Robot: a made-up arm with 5 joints.
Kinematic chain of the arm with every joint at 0, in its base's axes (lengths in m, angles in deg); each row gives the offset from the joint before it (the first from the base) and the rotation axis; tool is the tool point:
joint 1: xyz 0 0 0.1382 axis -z
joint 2: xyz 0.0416 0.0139 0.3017 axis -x
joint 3: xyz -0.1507 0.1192 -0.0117 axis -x
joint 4: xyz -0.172 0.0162 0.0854 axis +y
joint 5: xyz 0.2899 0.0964 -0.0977 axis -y
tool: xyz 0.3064 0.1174 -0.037
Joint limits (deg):
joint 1: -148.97..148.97
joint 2: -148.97..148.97
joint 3: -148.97..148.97
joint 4: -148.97..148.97
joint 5: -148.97..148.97
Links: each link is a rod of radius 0.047 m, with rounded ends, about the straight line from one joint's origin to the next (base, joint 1, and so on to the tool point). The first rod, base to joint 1, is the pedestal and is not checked.
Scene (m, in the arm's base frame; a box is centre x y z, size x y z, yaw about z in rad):
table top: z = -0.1
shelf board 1: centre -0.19 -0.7 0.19 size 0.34 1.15 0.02 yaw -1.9
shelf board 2: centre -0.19 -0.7 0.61 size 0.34 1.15 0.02 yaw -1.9
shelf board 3: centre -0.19 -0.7 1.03 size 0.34 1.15 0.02 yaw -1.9
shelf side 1: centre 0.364 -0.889 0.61 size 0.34 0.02 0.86 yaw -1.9
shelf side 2: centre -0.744 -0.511 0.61 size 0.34 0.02 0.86 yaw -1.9
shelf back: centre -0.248 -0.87 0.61 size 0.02 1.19 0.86 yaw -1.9
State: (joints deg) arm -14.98 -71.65 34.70 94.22 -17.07
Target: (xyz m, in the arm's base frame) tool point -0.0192 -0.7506 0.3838
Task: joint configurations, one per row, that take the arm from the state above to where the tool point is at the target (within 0.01 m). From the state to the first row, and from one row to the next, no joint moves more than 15 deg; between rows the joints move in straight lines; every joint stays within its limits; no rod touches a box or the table.
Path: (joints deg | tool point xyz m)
1: -29.87 -76.67 40.63 86.51 -27.35 | -0.7080 0.1911 0.3043
2: -44.76 -81.69 46.55 78.79 -37.64 | -0.7034 0.0133 0.2994
3: -59.64 -86.71 52.48 71.08 -47.92 | -0.6532 -0.1510 0.2986
4: -74.53 -91.73 58.41 63.36 -58.21 | -0.5643 -0.2904 0.3020
5: -89.42 -96.75 64.33 55.65 -68.49 | -0.4466 -0.3963 0.3099
6: -104.31 -101.77 70.26 47.93 -78.77 | -0.3111 -0.4634 0.3221
7: -119.19 -106.79 76.19 40.22 -89.06 | -0.1696 -0.4904 0.3387
8: -134.08 -111.81 82.11 32.51 -99.34 | -0.0329 -0.4789 0.3593
9: -148.97 -116.83 88.04 24.79 -109.63 | 0.0892 -0.4331 0.3838
10: -144.68 -112.27 81.09 37.51 -95.39 | 0.0705 -0.4995 0.3590
11: -140.39 -107.72 74.14 50.22 -81.15 | 0.0509 -0.5673 0.3465
12: -136.10 -103.16 67.19 62.94 -66.91 | 0.0297 -0.6339 0.3467
13: -131.81 -98.60 60.24 75.65 -52.67 | 0.0063 -0.6959 0.3595
14: -127.52 -94.05 53.29 88.37 -38.43 | -0.0191 -0.7506 0.3838

